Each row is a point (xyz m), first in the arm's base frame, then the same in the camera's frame.
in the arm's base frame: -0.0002 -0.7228 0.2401
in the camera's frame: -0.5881 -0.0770 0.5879
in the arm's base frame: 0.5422 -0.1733 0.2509
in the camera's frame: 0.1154 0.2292 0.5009
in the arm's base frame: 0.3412 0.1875 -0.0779
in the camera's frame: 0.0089 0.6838 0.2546
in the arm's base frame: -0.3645 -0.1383 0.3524
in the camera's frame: -0.6658 0.5757 0.8224
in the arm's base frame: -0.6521 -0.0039 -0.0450
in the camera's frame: -0.9519 0.8641 0.5165
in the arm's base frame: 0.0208 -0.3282 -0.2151
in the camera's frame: -0.5073 0.3472 0.1673
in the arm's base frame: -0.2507 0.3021 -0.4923
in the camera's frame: -0.5620 1.0673 0.0051
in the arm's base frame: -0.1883 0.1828 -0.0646
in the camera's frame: -0.4663 0.8700 0.3963
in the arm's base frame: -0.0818 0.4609 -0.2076
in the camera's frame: -0.2911 1.1086 0.2496
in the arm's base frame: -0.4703 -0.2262 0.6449
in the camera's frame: -0.7363 0.4890 1.1257
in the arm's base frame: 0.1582 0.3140 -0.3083
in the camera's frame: -0.1527 0.9016 0.0843
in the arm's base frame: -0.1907 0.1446 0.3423
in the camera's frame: -0.4015 0.7740 0.7882
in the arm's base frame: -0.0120 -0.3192 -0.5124
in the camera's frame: -0.5930 0.4125 -0.1119
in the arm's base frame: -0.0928 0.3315 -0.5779
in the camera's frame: -0.4258 1.0499 -0.1143
